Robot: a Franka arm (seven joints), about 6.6 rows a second.
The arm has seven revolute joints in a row. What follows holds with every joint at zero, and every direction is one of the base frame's.
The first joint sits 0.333 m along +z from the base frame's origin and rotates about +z.
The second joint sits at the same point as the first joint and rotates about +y.
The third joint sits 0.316 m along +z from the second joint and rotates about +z.
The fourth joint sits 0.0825 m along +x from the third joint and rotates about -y.
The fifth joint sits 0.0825 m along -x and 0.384 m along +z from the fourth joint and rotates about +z.
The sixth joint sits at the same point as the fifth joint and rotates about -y.
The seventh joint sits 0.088 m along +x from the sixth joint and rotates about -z.
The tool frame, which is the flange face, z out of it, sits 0.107 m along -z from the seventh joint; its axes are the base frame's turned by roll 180, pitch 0 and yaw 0 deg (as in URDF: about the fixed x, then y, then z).
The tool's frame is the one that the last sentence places.
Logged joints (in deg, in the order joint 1, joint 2, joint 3, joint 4, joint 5, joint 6, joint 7), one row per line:
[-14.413 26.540 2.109 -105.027 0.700 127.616 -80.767]
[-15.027 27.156 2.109 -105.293 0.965 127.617 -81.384]
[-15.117 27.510 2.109 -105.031 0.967 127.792 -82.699]
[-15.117 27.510 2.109 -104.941 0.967 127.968 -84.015]
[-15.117 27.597 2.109 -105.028 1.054 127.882 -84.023]
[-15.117 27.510 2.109 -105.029 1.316 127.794 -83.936]
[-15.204 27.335 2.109 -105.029 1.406 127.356 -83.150]
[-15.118 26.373 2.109 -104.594 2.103 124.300 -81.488]
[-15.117 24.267 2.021 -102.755 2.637 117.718 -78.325]
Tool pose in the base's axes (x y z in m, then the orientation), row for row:
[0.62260 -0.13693 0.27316 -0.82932 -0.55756 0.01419 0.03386]
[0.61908 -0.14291 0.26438 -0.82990 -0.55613 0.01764 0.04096]
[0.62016 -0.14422 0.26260 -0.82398 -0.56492 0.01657 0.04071]
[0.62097 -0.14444 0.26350 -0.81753 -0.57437 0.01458 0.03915]
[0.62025 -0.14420 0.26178 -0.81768 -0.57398 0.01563 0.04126]
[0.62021 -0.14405 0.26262 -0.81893 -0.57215 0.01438 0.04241]
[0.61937 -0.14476 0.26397 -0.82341 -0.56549 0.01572 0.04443]
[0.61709 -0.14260 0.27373 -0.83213 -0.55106 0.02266 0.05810]
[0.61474 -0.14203 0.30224 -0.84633 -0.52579 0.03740 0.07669]
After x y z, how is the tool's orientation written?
As a quaternion, x y z w.
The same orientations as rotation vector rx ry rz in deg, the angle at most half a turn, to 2 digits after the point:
[-146.14 -98.25 2.50]
[-145.61 -97.57 3.09]
[-144.59 -99.13 2.91]
[-143.60 -100.89 2.56]
[-143.44 -100.69 2.74]
[-143.55 -100.30 2.52]
[-144.16 -99.01 2.75]
[-144.48 -95.68 3.93]
[-145.32 -90.28 6.42]

